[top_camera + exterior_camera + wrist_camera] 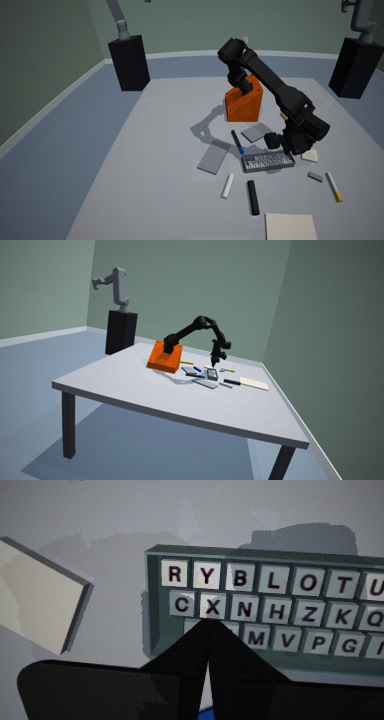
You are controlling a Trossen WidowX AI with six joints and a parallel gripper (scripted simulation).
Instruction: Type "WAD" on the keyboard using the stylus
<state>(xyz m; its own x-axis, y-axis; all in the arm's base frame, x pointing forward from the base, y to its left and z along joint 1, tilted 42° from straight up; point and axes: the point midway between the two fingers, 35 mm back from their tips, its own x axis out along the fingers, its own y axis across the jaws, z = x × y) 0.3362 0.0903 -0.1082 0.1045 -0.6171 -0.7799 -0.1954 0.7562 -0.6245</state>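
Now: gripper tip 110 mm to the left of the D key, 40 mm short of it and 30 mm above it. Round my gripper tip: grey stylus tip: 70 mm behind, 60 mm to the right, 40 mm below; white pad: 130 mm to the left, 40 mm below, 40 mm behind; blue stylus: 90 mm behind, 40 mm to the right, 40 mm below.
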